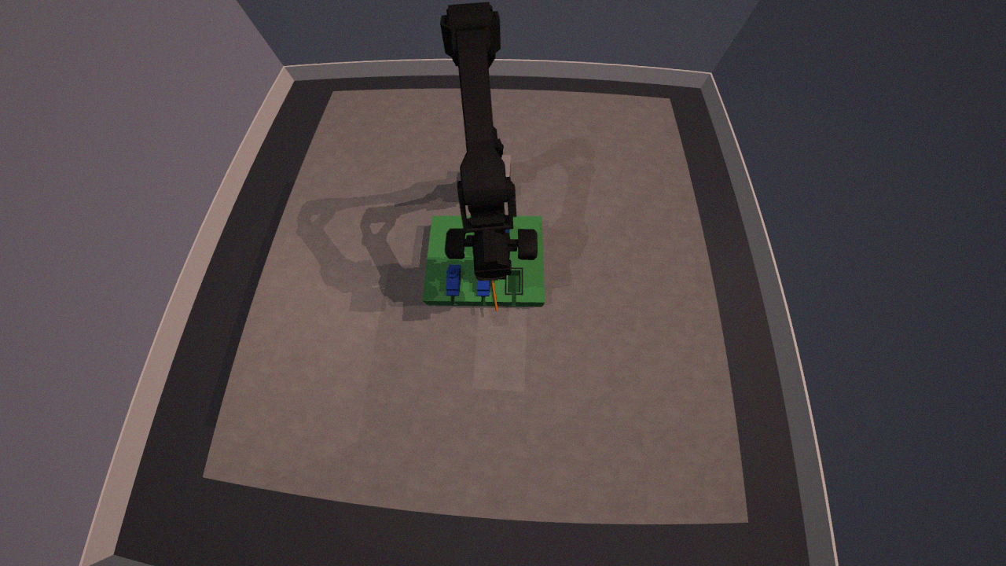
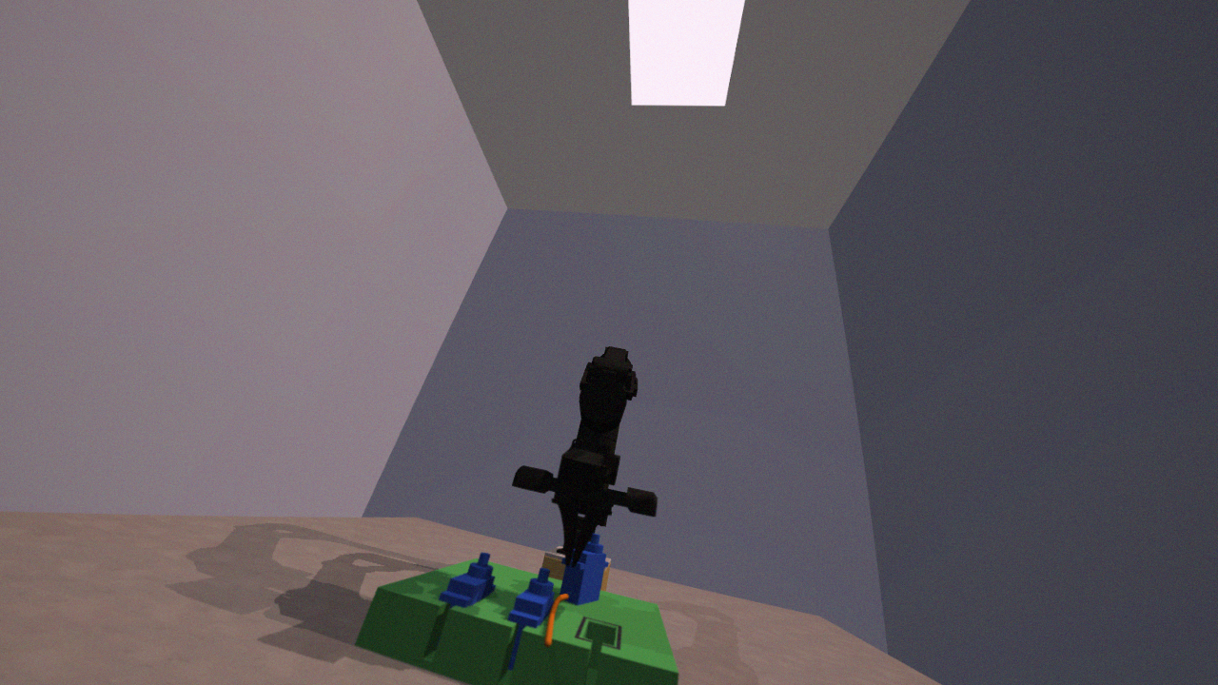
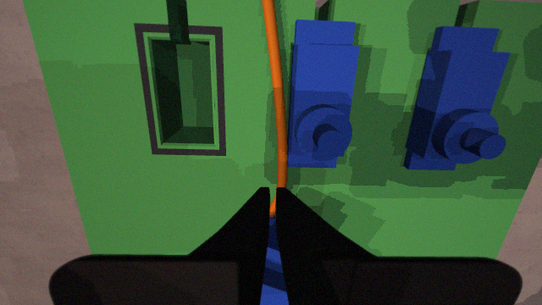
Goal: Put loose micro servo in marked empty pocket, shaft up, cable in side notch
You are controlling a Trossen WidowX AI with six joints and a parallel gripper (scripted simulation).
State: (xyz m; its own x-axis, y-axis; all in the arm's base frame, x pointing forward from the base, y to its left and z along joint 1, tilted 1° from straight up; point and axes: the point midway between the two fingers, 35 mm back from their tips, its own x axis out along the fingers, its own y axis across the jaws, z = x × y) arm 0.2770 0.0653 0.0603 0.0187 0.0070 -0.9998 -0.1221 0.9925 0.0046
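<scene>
Right now the green deck is 70 mm below my gripper tip, 70 mm behind it and 30 mm to the right of it.
</scene>
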